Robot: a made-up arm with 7 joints. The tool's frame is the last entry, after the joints.
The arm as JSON. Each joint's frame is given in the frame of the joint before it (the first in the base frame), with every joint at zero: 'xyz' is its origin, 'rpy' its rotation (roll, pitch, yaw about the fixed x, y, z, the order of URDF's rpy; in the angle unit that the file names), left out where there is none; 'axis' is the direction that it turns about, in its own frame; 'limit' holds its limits. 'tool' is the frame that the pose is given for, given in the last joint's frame.
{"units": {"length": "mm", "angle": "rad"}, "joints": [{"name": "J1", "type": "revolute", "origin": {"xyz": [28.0, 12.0, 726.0]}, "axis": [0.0, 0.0, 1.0], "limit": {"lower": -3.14, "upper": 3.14}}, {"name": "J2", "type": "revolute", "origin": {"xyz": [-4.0, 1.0, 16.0]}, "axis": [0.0, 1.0, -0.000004], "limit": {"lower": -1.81, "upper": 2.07}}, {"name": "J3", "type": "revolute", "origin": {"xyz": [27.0, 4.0, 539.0]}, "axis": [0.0, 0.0, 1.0], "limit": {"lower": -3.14, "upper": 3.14}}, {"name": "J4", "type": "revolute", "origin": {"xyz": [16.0, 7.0, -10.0]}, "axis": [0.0, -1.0, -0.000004], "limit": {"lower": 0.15, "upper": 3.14}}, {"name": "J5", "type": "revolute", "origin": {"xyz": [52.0, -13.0, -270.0]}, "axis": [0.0, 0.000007, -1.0], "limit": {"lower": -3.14, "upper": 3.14}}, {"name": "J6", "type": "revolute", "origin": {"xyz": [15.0, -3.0, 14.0]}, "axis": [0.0, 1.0, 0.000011], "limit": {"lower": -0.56, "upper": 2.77}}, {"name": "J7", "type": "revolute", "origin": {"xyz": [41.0, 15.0, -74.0]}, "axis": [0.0, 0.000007, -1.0], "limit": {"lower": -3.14, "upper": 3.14}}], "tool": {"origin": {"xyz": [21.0, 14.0, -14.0], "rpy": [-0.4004, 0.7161, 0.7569]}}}
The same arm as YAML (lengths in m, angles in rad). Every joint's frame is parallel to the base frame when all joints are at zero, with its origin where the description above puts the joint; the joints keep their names.
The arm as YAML. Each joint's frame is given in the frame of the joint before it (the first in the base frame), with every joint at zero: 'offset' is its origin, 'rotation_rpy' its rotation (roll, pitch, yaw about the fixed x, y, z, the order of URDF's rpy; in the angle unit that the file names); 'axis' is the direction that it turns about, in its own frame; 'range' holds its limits. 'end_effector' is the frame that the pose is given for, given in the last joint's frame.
length_unit: m
angle_unit: rad
chain:
  - id: J1
    offset: [0.028, 0.012, 0.726]
    rotation_rpy: [0.0, 0.0, 0.0]
    axis: [0.0, 0.0, 1.0]
    range: [-3.14, 3.14]
  - id: J2
    offset: [-0.004, 0.001, 0.016]
    rotation_rpy: [0.0, 0.0, 0.0]
    axis: [0.0, 1.0, 0.0]
    range: [-1.81, 2.07]
  - id: J3
    offset: [0.027, 0.004, 0.539]
    rotation_rpy: [0.0, 0.0, 0.0]
    axis: [0.0, 0.0, 1.0]
    range: [-3.14, 3.14]
  - id: J4
    offset: [0.016, 0.007, -0.01]
    rotation_rpy: [0.0, 0.0, 0.0]
    axis: [0.0, -1.0, 0.0]
    range: [0.15, 3.14]
  - id: J5
    offset: [0.052, -0.013, -0.27]
    rotation_rpy: [0.0, 0.0, 0.0]
    axis: [0.0, 0.0, -1.0]
    range: [-3.14, 3.14]
  - id: J6
    offset: [0.015, -0.003, 0.014]
    rotation_rpy: [0.0, 0.0, 0.0]
    axis: [0.0, 1.0, 0.0]
    range: [-0.56, 2.77]
  - id: J7
    offset: [0.041, 0.015, -0.074]
    rotation_rpy: [0.0, 0.0, 0.0]
    axis: [0.0, 0.0, -1.0]
    range: [-3.14, 3.14]
end_effector:
  offset: [0.021, 0.014, -0.014]
  rotation_rpy: [-0.4004, 0.7161, 0.7569]

